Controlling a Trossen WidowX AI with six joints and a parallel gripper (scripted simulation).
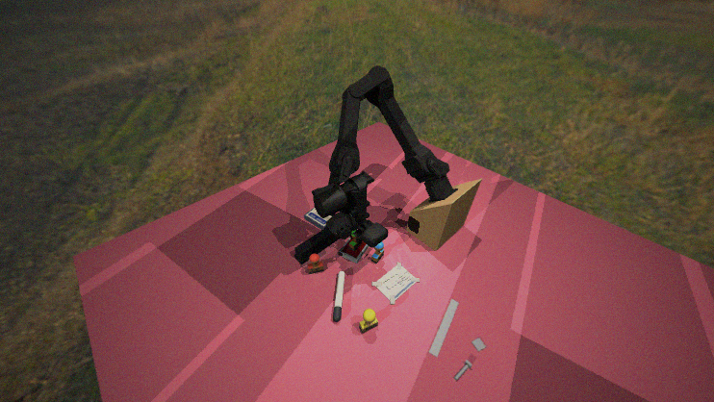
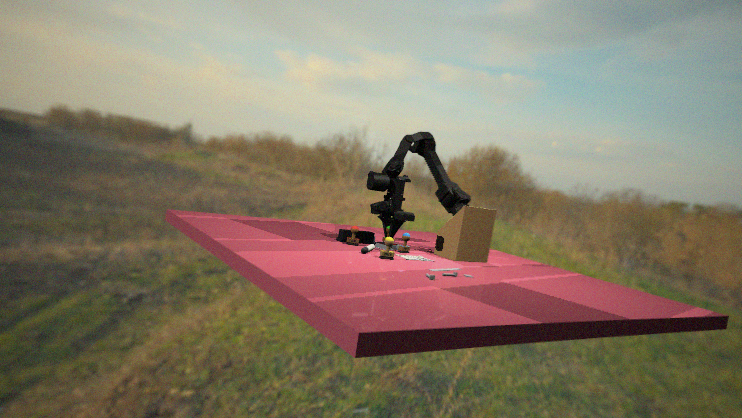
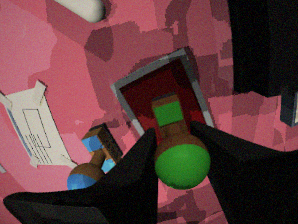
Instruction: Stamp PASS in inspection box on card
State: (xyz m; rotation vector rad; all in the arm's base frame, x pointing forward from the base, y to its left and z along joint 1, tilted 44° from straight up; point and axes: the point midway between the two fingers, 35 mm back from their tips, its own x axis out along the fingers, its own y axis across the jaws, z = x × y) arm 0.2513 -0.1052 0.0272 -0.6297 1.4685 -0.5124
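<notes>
Right now my gripper tip is right at the green-knobbed stamp. Also, from my gripper tip: blue stamp: 3 cm behind, 6 cm to the left, 2 cm below; black bar: 8 cm ahead, 8 cm to the right, 2 cm below; red ink pad: 3 cm below.
</notes>
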